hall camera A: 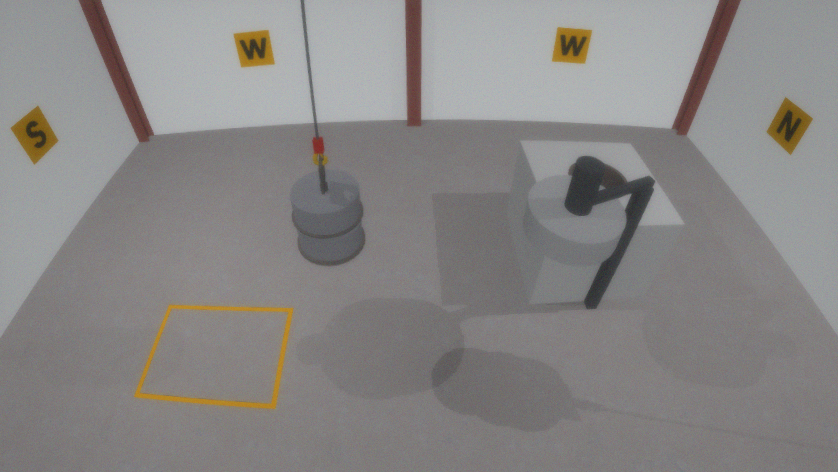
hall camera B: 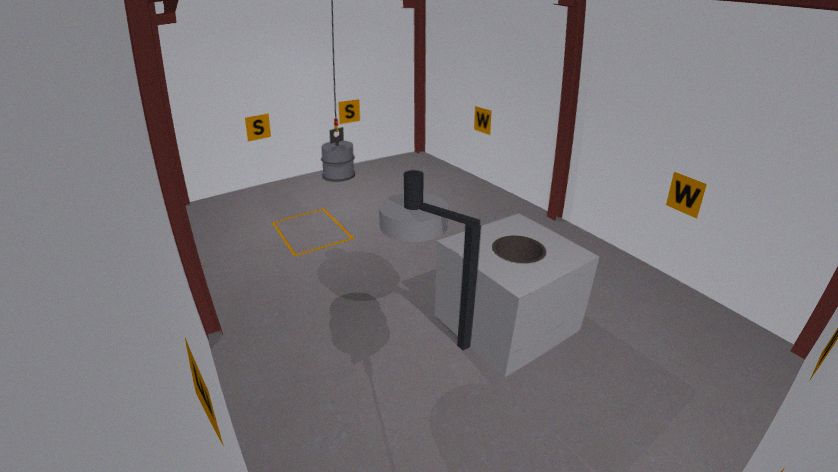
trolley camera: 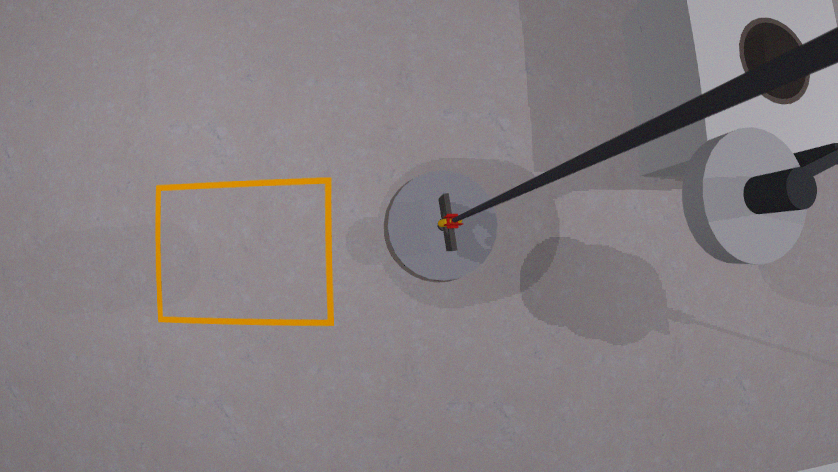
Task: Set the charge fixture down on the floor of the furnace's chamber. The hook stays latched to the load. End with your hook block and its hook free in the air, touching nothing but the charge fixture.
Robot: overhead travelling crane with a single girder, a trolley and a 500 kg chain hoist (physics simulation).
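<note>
The charge fixture, a grey ribbed drum (hall camera A: 327, 219) (hall camera B: 338, 161) (trolley camera: 422, 234) with a dark lifting plate on top, hangs upright in the air, between the yellow floor square and the furnace in the trolley view. My gripper, the yellow hook under its red block (hall camera A: 319, 157) (hall camera B: 336, 127) (trolley camera: 445, 223), is latched in the drum's lifting plate. The furnace, a white box (hall camera A: 656, 205) (hall camera B: 562, 263) (trolley camera: 703, 76), has a round dark opening (hall camera A: 612, 174) (hall camera B: 518, 249) (trolley camera: 762, 49) in its top. The chamber floor is hidden.
A round pale lid (hall camera A: 542, 225) (hall camera B: 398, 225) (trolley camera: 727, 234) hangs on a dark swing arm (hall camera A: 621, 252) (hall camera B: 469, 287) beside the furnace opening, on the drum's side of the furnace in hall camera B. A yellow outlined square (hall camera A: 231, 308) (hall camera B: 283, 238) (trolley camera: 328, 252) marks the floor. Walls and red columns surround the hall.
</note>
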